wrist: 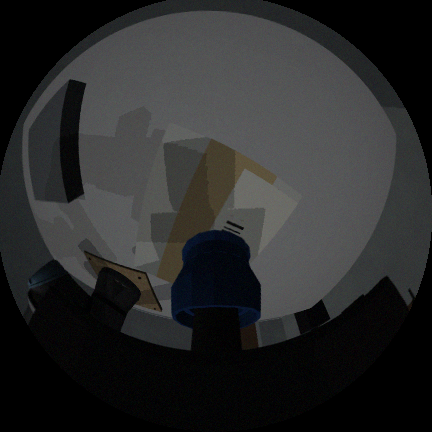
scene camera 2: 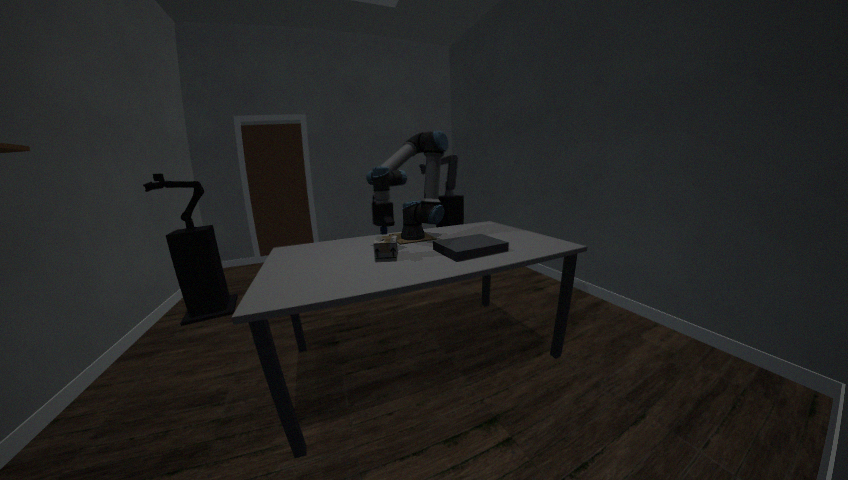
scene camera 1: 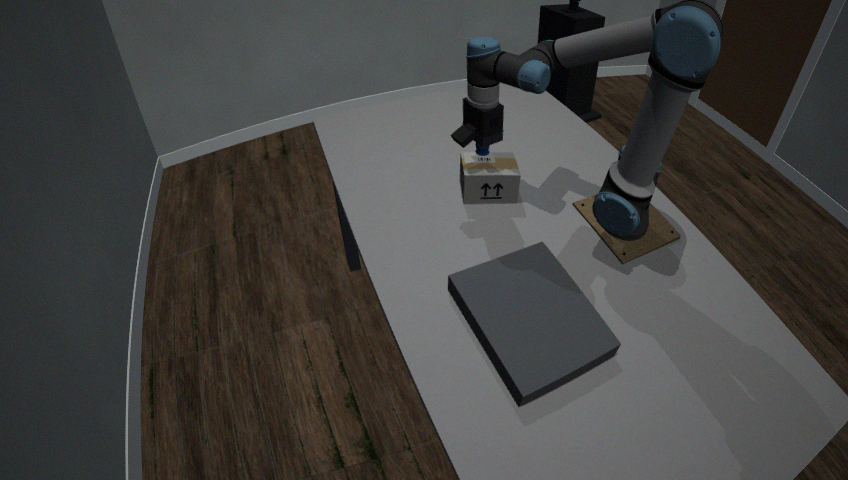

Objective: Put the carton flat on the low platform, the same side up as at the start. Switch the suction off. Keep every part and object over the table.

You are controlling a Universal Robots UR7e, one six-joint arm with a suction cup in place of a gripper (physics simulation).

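Seen in the pictures: hand at its tool point: [wrist: 215, 259] [scene camera 2: 384, 233] [scene camera 1: 482, 151]; arm's base at its link origin: [wrist: 119, 283] [scene camera 2: 412, 237].
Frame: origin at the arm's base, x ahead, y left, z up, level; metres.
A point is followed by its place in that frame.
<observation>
The carton [scene camera 1: 505, 179] @[x 0.247, y -0.237, z 0.070 m] [scene camera 2: 385, 249] @[x 0.314, y -0.332, z 0.051 m] [wrist: 192, 200] @[x 0.286, y -0.298, z 0.083 m] stands upright on the white table, with two arrows pointing up on its side and brown tape and a white label on top. My gripper [scene camera 1: 482, 152] [scene camera 2: 383, 231] [wrist: 216, 237], a blue suction cup, points straight down at the carton's top, near the label. It is at or just above the top; whether it touches is hard to tell. The suction is off, so it is open. The low platform [scene camera 1: 529, 321] @[x 0.455, y 0.115, z 0.038 m] [scene camera 2: 470, 245] @[x 0.482, y 0.051, z 0.038 m] [wrist: 73, 145] @[x 0.388, y -0.056, z 0.002 m], a flat dark grey slab, lies apart from the carton, with no object on it.
The arm's wooden base plate [scene camera 1: 651, 237] @[x -0.026, y 0.093, z 0.001 m] [wrist: 145, 289] @[x 0.000, y -0.103, z 0.000 m] is on the table [scene camera 1: 410, 196] @[x 0.438, y -0.388, z -0.010 m] [scene camera 2: 333, 270] @[x 0.277, y -0.578, z -0.010 m], to the right of the carton in scene camera 1. The table's long edge runs left of the carton and platform there. A dark pedestal [scene camera 1: 565, 65] [scene camera 2: 199, 267] stands beyond the table.
</observation>
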